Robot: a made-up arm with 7 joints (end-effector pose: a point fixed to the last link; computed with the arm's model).
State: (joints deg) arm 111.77 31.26 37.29 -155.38 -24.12 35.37 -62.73
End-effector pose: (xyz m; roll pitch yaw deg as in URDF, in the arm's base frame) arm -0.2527 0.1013 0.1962 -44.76 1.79 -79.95
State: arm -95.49 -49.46 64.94 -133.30 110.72 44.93 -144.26
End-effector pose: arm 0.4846 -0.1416 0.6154 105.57 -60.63 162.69
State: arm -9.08 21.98 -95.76 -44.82 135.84 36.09 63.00
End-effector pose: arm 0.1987 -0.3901 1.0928 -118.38 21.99 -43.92
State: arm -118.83 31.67 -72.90 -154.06 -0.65 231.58 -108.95
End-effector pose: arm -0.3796 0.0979 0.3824 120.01 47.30 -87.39
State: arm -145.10 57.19 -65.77 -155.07 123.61 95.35 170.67
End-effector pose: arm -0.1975 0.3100 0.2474 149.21 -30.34 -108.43
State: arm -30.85 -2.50 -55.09 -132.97 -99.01 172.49 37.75
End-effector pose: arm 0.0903 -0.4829 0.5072 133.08 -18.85 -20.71
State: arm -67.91 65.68 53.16 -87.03 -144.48 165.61 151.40
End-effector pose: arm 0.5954 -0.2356 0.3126 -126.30 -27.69 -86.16
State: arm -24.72 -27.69 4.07 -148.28 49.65 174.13 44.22
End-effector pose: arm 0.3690 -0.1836 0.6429 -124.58 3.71 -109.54
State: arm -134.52 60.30 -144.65 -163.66 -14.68 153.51 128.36
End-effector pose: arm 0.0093 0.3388 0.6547 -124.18 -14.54 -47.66
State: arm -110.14 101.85 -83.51 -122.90 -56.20 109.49 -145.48
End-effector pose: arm -0.5650 0.1160 0.3469 -27.02 -2.64 -14.72
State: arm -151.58 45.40 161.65 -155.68 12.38 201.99 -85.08
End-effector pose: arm 0.3254 0.0151 0.7061 91.46 -29.31 100.16
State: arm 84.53 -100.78 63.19 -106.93 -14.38 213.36 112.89
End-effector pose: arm -0.5110 -0.2887 0.6176 25.64 -73.69 -12.77
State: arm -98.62 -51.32 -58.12 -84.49 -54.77 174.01 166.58
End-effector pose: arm -0.4015 0.2087 0.9785 -39.01 61.04 144.60
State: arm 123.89 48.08 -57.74 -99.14 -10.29 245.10 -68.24
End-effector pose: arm 0.1103 0.5930 0.4696 75.84 25.62 -175.58
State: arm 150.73 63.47 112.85 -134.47 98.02 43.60 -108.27
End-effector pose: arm -0.1495 -0.4438 0.6728 46.96 -13.31 -172.45
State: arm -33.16 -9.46 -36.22 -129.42 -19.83 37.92 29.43
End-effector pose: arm 0.1547 -0.4716 0.5365 98.41 48.92 -141.05
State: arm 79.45 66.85 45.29 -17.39 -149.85 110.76 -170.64
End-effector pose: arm -0.0036 0.7622 0.6302 -68.91 12.25 -65.00
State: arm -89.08 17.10 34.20 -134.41 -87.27 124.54 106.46
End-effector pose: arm 0.3263 -0.3923 0.3411 146.49 -40.52 -80.79
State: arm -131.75 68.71 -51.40 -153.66 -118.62 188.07 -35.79
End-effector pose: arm -0.2082 0.1393 0.1786 -130.18 -4.60 -21.23
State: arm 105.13 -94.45 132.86 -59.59 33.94 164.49 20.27
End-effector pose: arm -0.1666 -0.6662 0.1332 160.78 -35.18 -111.78
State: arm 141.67 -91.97 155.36 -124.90 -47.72 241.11 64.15
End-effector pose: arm -0.0031 -0.2315 -0.0079 -160.62 -1.25 -66.42
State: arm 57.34 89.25 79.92 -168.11 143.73 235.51 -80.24
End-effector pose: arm -0.2504 0.0723 0.3825 -171.66 66.43 108.11
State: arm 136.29 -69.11 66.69 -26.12 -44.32 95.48 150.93
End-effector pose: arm 0.3303 -0.6287 0.8047 -39.37 6.94 87.82
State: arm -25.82 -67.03 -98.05 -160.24 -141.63 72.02 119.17
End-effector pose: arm -0.0715 -0.3802 0.3353 160.87 -64.72 -151.04
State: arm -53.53 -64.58 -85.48 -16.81 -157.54 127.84 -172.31
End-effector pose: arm -0.5522 0.4163 0.7957 -87.50 39.02 8.30
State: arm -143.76 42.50 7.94 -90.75 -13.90 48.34 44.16
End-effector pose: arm -0.4820 -0.4422 0.2955 97.12 40.76 146.69
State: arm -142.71 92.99 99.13 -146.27 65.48 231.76 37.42
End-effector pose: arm 0.2313 -0.3462 0.4798 -178.52 53.85 155.99
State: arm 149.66 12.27 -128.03 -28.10 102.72 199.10 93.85
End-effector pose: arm 0.1143 0.1121 1.1479 15.16 20.95 34.92
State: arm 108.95 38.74 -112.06 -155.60 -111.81 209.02 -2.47
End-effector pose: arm 0.3526 0.0165 0.4616 163.36 21.07 120.99
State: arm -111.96 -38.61 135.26 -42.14 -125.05 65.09 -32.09
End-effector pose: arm 0.4836 0.4830 0.8486 47.21 -16.43 -3.00
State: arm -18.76 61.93 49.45 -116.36 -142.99 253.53 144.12
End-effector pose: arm 0.4113 0.2537 0.2660 -86.79 14.54 53.96
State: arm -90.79 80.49 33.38 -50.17 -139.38 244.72 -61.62
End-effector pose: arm 0.2013 -0.6159 0.2581 114.92 32.68 115.50
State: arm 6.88 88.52 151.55 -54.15 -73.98 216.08 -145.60
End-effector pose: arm 0.5631 0.2060 0.8124 27.51 -28.79 118.10
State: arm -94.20 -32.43 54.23 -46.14 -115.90 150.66 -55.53
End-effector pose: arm 0.3613 0.1552 1.0958 0.88 10.73 -44.51
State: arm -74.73 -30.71 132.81 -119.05 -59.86 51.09 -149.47
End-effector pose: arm 0.3232 0.4694 0.3629 -61.30 -6.58 -173.85
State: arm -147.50 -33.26 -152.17 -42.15 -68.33 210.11 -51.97
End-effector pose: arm 0.3732 0.4541 0.8551 53.88 22.49 154.49
